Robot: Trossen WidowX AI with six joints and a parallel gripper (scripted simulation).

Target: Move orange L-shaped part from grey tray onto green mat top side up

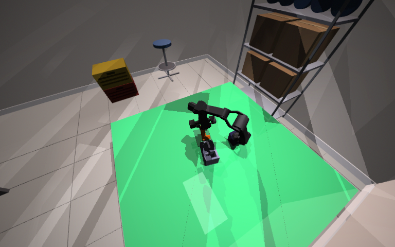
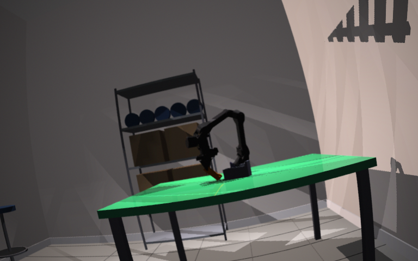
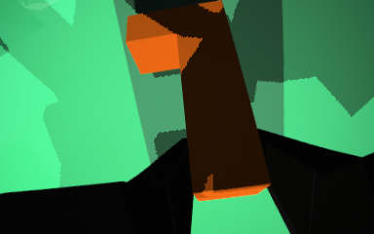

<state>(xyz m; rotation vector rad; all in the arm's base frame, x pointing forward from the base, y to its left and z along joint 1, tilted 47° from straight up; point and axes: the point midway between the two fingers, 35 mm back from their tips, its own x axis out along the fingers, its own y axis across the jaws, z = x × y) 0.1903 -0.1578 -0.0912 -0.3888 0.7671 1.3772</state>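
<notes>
Right now the orange L-shaped part is 10 mm behind my gripper tip, 40 mm to the left of it and 30 mm below it.
</notes>
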